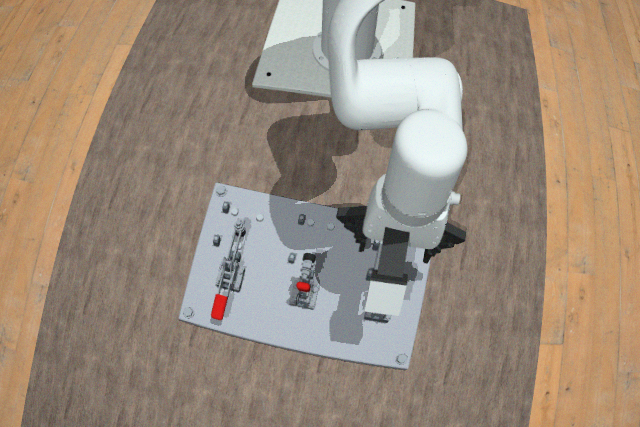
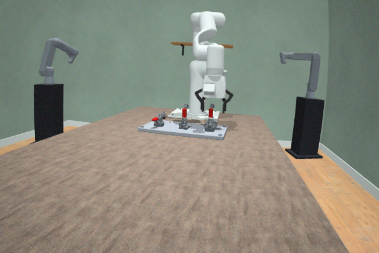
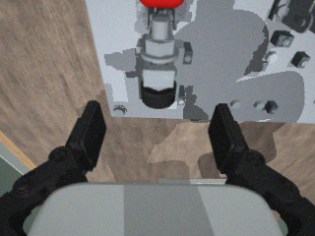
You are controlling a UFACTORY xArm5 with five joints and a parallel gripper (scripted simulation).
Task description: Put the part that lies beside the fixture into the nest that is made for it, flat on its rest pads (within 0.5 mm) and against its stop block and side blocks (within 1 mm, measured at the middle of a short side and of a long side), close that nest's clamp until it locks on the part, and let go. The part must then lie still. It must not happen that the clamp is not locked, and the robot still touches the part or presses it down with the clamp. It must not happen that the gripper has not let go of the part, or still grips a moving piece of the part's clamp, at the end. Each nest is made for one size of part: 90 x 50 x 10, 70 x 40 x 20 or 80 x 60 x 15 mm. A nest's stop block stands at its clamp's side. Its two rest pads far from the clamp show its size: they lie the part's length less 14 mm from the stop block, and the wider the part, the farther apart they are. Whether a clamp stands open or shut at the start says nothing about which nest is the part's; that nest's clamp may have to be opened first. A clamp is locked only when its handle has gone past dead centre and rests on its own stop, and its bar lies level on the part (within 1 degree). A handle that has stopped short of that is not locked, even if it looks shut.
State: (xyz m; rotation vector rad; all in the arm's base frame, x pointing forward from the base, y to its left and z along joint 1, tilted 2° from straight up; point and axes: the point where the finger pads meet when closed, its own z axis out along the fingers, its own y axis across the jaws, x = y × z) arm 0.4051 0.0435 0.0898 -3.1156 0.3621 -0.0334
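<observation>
Now: the grey fixture plate 12 cm to the right of my hand, 9 cm below it and 2 cm ahead of it.
</observation>
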